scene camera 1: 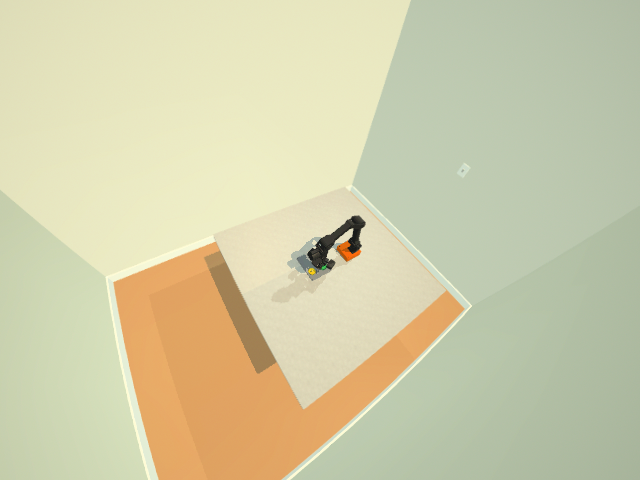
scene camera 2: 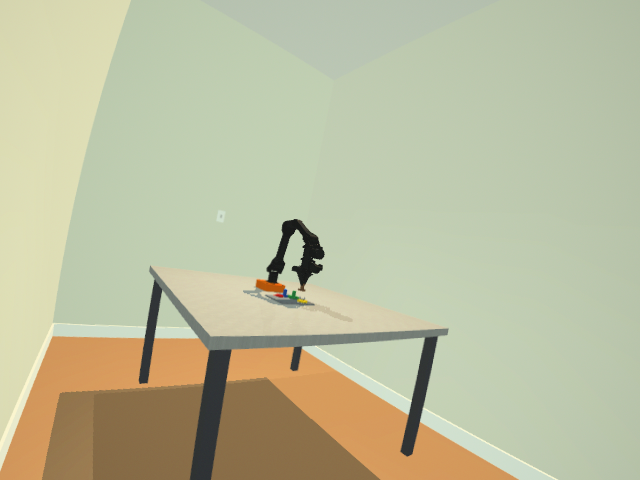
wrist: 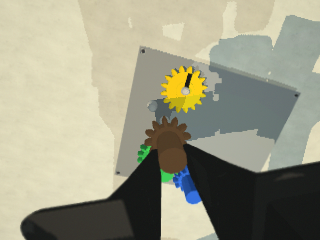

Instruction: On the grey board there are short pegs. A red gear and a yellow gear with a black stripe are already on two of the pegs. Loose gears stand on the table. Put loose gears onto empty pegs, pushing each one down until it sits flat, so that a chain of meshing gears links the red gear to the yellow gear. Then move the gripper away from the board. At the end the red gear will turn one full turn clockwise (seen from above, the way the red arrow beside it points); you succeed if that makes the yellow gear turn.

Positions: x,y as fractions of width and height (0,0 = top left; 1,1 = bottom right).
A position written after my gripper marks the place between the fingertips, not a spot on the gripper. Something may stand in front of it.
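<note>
I've got a brown gear (wrist: 0.53,0.58) held in my gripper (wrist: 0.53,0.64).
</note>
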